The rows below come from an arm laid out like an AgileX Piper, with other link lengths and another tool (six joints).
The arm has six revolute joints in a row. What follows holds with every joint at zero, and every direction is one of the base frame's.
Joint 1 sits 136.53 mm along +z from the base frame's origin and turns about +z.
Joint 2 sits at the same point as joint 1 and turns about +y.
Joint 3 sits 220.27 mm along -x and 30.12 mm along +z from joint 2 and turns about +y.
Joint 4 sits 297.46 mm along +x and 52.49 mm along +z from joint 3 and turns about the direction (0.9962, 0, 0.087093).
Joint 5 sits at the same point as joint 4 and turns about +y.
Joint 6 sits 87.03 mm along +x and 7.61 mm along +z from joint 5 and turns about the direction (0.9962, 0, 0.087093).
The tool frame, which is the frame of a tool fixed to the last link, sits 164.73 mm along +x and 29.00 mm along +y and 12.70 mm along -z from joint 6; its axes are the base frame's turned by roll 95.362, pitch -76.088 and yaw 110.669 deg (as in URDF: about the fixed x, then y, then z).
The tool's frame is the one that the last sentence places.
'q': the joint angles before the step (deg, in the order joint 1, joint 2, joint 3, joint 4, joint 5, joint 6). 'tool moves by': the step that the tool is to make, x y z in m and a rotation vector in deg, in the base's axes. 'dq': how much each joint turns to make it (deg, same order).
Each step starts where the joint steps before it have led.
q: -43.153 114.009 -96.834 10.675 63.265 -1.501
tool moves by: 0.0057 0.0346 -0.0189 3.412 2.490 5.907
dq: 3.144 2.508 -0.059 1.438 2.217 -2.782
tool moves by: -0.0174 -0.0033 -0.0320 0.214 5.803 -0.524
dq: 0.203 3.651 -0.025 -4.037 0.651 2.024
